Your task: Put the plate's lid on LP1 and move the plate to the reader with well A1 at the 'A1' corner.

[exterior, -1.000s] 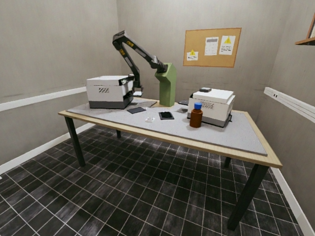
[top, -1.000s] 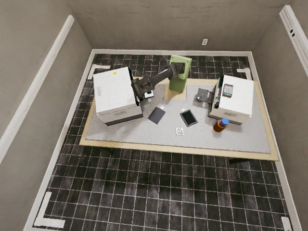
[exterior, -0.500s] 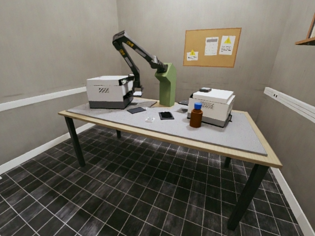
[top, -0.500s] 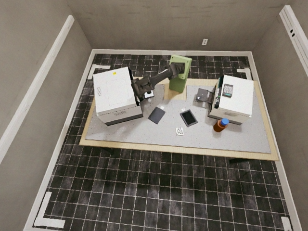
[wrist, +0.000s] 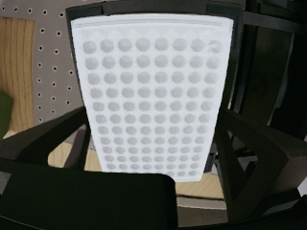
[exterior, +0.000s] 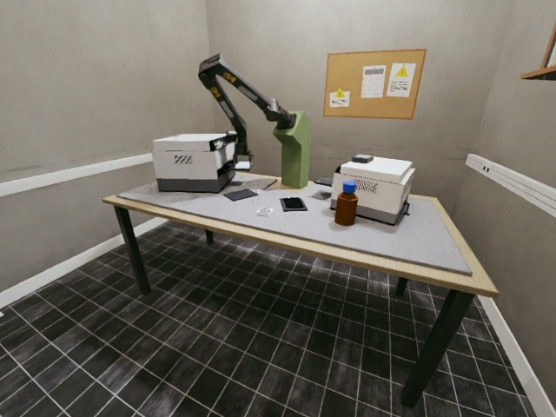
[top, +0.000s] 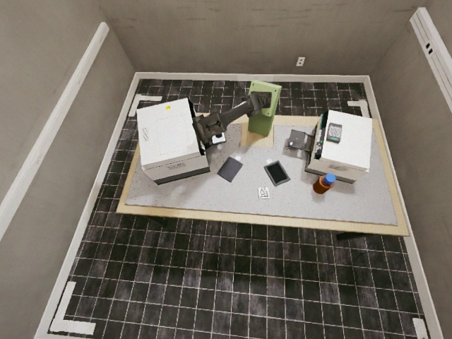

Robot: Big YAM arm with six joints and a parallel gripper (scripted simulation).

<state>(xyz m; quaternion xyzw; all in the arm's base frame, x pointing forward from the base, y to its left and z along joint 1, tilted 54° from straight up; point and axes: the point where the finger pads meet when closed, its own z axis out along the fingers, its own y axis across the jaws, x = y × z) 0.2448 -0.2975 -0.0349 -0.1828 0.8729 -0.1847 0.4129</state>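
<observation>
Now: the white well plate right at my hand. Also, from my hand: brown capped bottle (69 cm to the left, 33 cm ahead, 2 cm below); dark flat lid (42 cm to the left, 23 cm ahead, 11 cm below).
</observation>
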